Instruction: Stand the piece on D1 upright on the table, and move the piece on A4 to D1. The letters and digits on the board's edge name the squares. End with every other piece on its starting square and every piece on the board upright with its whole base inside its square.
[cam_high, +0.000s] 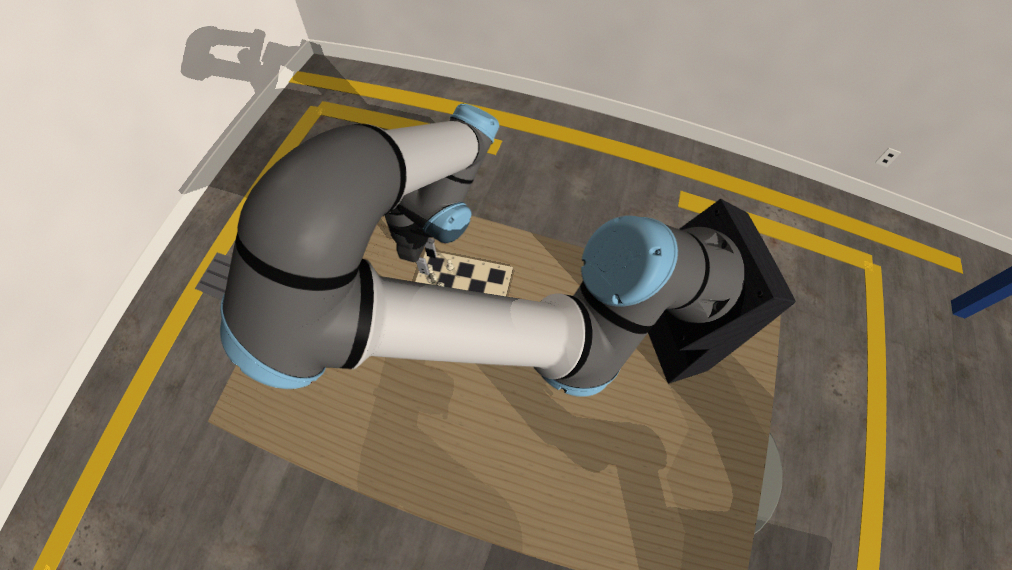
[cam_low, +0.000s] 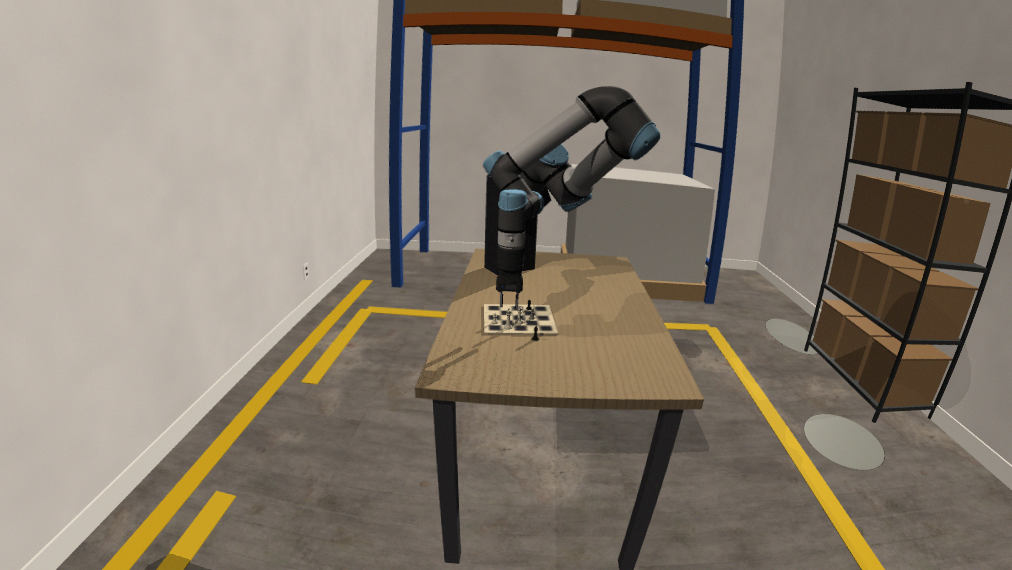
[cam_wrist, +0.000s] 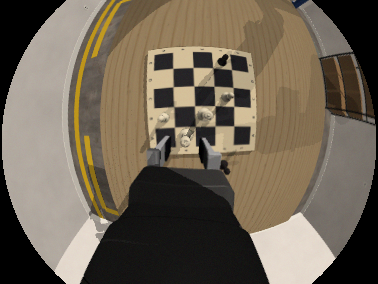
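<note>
Right now the chessboard is 8 cm behind my hand, 1 cm to the left of it and 9 cm below it.
</note>
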